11 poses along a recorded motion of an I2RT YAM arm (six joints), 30 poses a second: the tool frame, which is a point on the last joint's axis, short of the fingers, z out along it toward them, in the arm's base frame.
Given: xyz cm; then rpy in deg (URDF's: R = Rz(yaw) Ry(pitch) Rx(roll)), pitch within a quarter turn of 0, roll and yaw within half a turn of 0.
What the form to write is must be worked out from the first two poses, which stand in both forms.
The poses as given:
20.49, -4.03, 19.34, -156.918, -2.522, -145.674
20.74, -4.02, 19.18, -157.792, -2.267, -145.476
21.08, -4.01, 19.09, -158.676, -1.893, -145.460
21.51, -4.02, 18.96, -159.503, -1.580, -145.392
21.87, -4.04, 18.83, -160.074, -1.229, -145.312
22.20, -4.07, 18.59, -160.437, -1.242, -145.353
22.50, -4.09, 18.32, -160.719, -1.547, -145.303
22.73, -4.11, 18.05, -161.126, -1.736, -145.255
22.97, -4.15, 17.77, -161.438, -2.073, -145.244
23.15, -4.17, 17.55, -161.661, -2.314, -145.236
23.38, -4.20, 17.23, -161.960, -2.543, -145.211
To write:
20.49, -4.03, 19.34, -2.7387, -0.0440, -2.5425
20.74, -4.02, 19.18, -2.7540, -0.0396, -2.5390
21.08, -4.01, 19.09, -2.7694, -0.0330, -2.5388
21.51, -4.02, 18.96, -2.7839, -0.0276, -2.5376
21.87, -4.04, 18.83, -2.7938, -0.0215, -2.5362
22.20, -4.07, 18.59, -2.8002, -0.0217, -2.5369
22.50, -4.09, 18.32, -2.8051, -0.0270, -2.5360
22.73, -4.11, 18.05, -2.8122, -0.0303, -2.5352
22.97, -4.15, 17.77, -2.8176, -0.0362, -2.5350
23.15, -4.17, 17.55, -2.8215, -0.0404, -2.5348
23.38, -4.20, 17.23, -2.8267, -0.0444, -2.5344

